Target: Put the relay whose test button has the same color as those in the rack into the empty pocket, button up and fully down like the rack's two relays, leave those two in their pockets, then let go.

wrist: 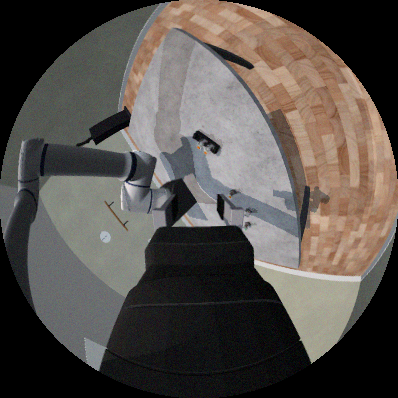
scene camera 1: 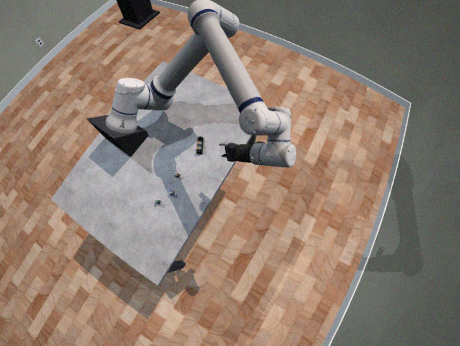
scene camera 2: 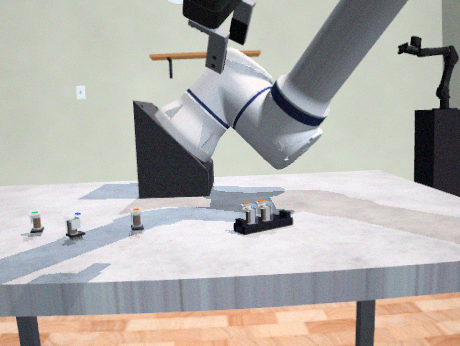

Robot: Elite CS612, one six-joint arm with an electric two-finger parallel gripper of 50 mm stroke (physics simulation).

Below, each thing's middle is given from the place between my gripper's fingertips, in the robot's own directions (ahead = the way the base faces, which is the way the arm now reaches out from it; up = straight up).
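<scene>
From the black rack (scene camera 2: 240,225), I see my gripper 27 cm above it, and it's also 20 cm past the rack and 6 cm to the right of it.
</scene>
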